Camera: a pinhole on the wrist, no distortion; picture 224 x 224 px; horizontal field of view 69.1 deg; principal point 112.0 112.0 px. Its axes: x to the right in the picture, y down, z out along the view. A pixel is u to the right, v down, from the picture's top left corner.
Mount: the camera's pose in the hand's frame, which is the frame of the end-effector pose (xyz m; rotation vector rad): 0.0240 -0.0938 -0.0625 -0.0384 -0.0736 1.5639
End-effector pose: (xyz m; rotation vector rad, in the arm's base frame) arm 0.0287 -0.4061 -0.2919 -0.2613 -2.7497 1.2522
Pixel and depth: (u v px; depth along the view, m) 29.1 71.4 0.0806
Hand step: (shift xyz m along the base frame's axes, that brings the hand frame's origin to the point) -0.0556 -0.0942 0.0924
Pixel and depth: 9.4 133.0 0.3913
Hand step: -0.0382 -0.4711 0.0538
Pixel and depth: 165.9 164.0 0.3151
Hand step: 0.0550 -0.1990 -0.1675
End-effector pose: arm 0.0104 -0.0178 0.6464 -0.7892 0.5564 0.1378
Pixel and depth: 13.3 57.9 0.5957
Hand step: 0.5273 0.0333 0.5116
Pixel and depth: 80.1 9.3 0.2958
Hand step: 0.3144 0.0439 0.1419
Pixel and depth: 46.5 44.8 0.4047
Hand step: 0.3693 0.0447 0.2841
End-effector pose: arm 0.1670 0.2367 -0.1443 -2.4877 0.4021 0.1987
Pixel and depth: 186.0 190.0 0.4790
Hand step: -0.2822 0.2063 -0.3328
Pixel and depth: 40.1 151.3 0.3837
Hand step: -0.0169 0.4150 -0.0796
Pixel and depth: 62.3 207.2 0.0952
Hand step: 0.0034 0.1217 0.0543
